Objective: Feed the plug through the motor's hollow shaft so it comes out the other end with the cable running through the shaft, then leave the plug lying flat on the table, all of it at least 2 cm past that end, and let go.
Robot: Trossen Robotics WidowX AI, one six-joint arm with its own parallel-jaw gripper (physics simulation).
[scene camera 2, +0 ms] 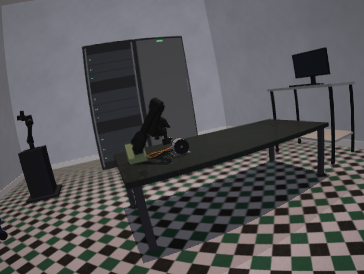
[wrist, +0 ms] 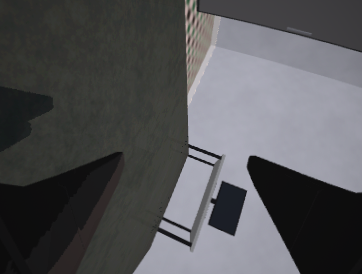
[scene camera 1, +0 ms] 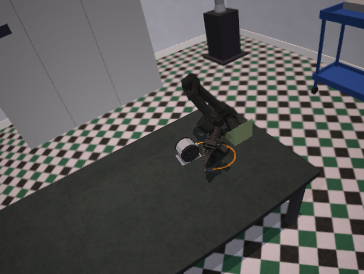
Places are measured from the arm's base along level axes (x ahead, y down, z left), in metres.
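Where they show: gripper, fingertip midpoint: (scene camera 2: 171, 133) (wrist: 186, 159) (scene camera 1: 204, 167); arm's base at its link origin: (scene camera 2: 137, 150) (scene camera 1: 235, 127).
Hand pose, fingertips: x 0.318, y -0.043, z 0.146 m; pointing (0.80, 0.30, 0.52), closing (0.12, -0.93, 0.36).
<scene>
Each offset is from my fingertips to the centre of the thing. "*": to the spot under its first point. Level surfaces: height alone.
The motor {dx -0.039, dy +0.069, dz -0.221 m} (scene camera 1: 188, 150) (scene camera 2: 180, 146), a pale cylinder with a dark round end face, stands on a light base plate on the dark table {dy +0.120 m} (scene camera 1: 125, 200) (scene camera 2: 240, 142). An orange cable {* dx -0.218, dy +0.113, dz -0.043 m} (scene camera 1: 235, 155) (scene camera 2: 156, 153) curves over the table beside it; one end passes behind the arm close to the motor. A small greyish plug {dx -0.062, dy +0.113, dz -0.057 m} (scene camera 1: 210, 170) shows at the cable's other end, by the fingers, partly lost in shadow. My gripper (scene camera 1: 208, 163) (scene camera 2: 167, 142) (wrist: 186, 159) is open and empty, low over the table beside the motor. The motor, plug and cable do not show in the wrist view. The shaft's opening is too small to judge.
A pale green panel (scene camera 1: 240, 132) (scene camera 2: 135, 153) stands near the arm's base, beside the cable loop. The table's far edge shows in the wrist view, with a desk and monitor (wrist: 228, 208) beyond. A blue cart (scene camera 1: 340, 80) and server cabinets (scene camera 2: 112, 100) stand off the table.
</scene>
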